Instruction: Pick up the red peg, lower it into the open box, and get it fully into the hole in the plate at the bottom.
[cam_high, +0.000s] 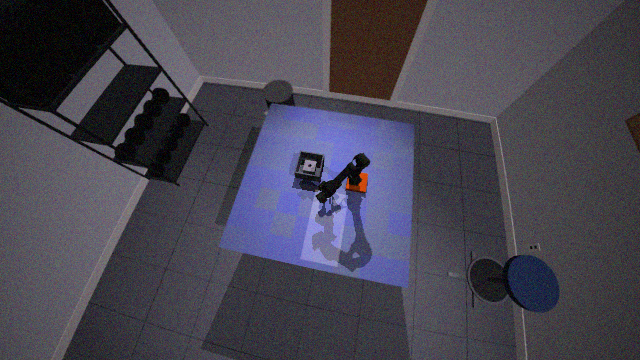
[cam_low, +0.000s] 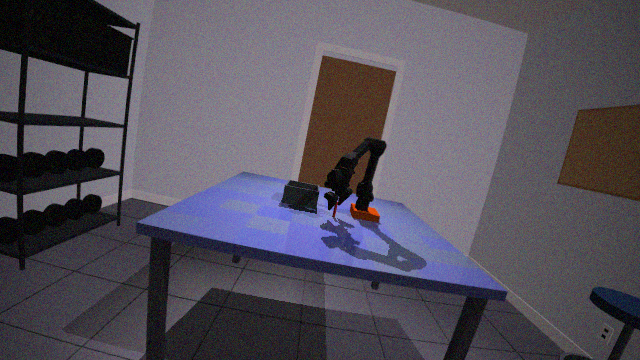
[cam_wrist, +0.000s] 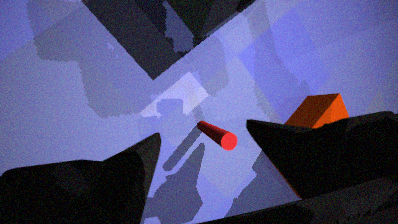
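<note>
My gripper tip is 1 cm past the red peg and 1 cm above it. From my gripper tip the other things lie so: dark grey box 16 cm ahead, 19 cm to the right, 2 cm below.
</note>
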